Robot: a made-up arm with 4 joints.
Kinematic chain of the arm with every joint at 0, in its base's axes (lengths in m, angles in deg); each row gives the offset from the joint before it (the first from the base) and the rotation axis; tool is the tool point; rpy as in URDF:
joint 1: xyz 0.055 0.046 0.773 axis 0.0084 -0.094 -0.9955
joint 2: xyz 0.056 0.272 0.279 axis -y
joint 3: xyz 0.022 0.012 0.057 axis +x
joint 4: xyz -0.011 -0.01 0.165 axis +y
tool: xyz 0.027 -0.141 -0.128 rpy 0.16 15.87 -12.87
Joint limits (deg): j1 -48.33..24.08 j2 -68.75..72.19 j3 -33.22..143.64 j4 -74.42..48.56
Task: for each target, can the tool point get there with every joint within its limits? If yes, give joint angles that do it. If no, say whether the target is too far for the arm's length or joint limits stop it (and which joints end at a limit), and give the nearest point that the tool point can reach.
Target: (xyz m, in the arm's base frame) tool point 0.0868 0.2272 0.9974
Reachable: yes | joints -7.63 -12.32 58.20 13.14
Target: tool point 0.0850 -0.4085 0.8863
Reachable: no: joint limits stop it (at a limit: joint 1, joint 2, joint 4) | nearest point 0.2302 0.0388 0.9513 | short by 0.475 m
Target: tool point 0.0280 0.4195 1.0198
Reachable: yes | joints -37.10 38.24 123.69 -24.32
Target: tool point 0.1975 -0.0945 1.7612
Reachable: no: too far | nearest point 0.2140 0.1558 1.3317 | short by 0.497 m
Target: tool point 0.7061 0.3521 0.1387
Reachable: no: too far | nearest point 0.3045 0.2762 0.8645 | short by 0.833 m
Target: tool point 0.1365 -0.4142 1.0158
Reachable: no: joint limits stop it (at a limit: joint 1, joint 4) | nearest point 0.2650 0.0225 1.0304 | short by 0.455 m
